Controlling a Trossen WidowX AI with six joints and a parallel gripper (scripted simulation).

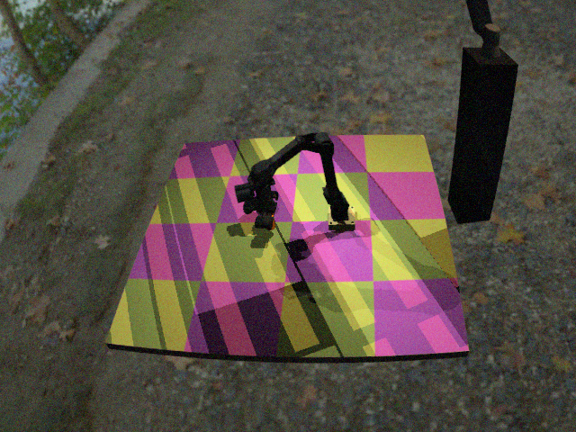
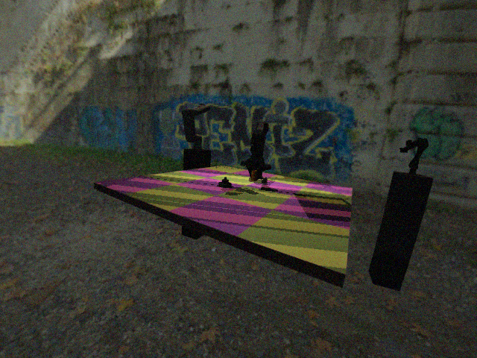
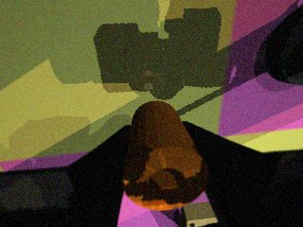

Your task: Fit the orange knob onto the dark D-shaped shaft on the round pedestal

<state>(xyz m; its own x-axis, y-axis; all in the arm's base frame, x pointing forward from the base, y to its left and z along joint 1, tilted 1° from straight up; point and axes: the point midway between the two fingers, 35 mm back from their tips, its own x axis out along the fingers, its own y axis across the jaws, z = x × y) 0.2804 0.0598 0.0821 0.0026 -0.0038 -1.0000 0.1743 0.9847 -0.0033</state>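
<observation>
Right now the pedestal is 20 mm ahead of my gripper tip, 190 mm to the right of it and 40 mm below it. From my gripper tip the other things lie so: orange knob (20 mm above).
</observation>
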